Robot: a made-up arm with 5 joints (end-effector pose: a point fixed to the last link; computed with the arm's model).
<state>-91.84 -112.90 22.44 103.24 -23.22</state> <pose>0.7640 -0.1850 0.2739 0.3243 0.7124 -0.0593 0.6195</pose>
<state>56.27 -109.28 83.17 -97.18 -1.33</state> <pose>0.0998 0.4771 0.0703 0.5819 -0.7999 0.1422 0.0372</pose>
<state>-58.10 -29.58 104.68 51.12 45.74</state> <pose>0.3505 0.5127 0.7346 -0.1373 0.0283 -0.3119 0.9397</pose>
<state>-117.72 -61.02 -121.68 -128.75 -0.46</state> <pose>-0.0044 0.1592 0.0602 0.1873 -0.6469 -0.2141 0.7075</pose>
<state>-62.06 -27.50 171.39 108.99 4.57</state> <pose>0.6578 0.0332 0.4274 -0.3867 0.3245 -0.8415 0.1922</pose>
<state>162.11 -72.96 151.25 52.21 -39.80</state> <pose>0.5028 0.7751 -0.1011 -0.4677 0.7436 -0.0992 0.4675</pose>
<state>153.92 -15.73 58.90 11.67 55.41</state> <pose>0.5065 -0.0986 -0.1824 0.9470 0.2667 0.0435 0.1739</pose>
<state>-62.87 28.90 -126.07 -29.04 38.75</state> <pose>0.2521 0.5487 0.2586 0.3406 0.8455 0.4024 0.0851</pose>
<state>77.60 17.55 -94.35 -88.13 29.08</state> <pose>0.1144 0.2979 0.2292 0.2637 0.0056 -0.4639 0.8457</pose>
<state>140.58 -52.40 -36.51 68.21 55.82</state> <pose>0.4014 0.4735 -0.4627 -0.8917 0.2464 -0.0864 0.3698</pose>
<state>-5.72 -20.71 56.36 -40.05 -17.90</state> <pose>-0.2161 0.5082 0.3529 0.5129 -0.3546 -0.2122 0.7525</pose>
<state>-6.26 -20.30 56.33 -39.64 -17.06</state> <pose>-0.2164 0.5081 0.3551 0.5074 -0.3557 -0.2087 0.7566</pose>
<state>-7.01 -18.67 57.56 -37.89 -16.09</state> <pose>-0.2179 0.5208 0.3516 0.4844 -0.3679 -0.2055 0.7667</pose>
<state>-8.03 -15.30 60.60 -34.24 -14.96</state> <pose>-0.2203 0.5513 0.3372 0.4360 -0.3959 -0.2022 0.7825</pose>
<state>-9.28 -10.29 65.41 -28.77 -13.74</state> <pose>-0.2217 0.5972 0.3063 0.3633 -0.4387 -0.1983 0.7976</pose>
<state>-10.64 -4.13 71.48 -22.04 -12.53</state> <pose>-0.2190 0.6494 0.2559 0.2752 -0.4912 -0.1936 0.8034</pose>
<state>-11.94 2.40 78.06 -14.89 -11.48</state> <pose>-0.2096 0.6965 0.1907 0.1855 -0.5464 -0.1893 0.7945</pose>
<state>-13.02 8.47 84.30 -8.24 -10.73</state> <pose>-0.1939 0.7309 0.1225 0.1080 -0.5970 -0.1868 0.7727</pose>
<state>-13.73 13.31 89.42 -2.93 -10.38</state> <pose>-0.1757 0.7512 0.0644 0.0519 -0.6373 -0.1867 0.7459</pose>
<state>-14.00 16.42 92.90 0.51 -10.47</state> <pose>-0.1602 0.7612 0.0250 0.0197 -0.6642 -0.1886 0.7231</pose>
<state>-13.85 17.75 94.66 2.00 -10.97</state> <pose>-0.1507 0.7652 0.0052 0.0084 -0.6781 -0.1915 0.7095</pose>
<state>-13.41 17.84 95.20 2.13 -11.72</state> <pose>-0.1465 0.7664 -0.0014 0.0100 -0.6832 -0.1947 0.7037</pose>
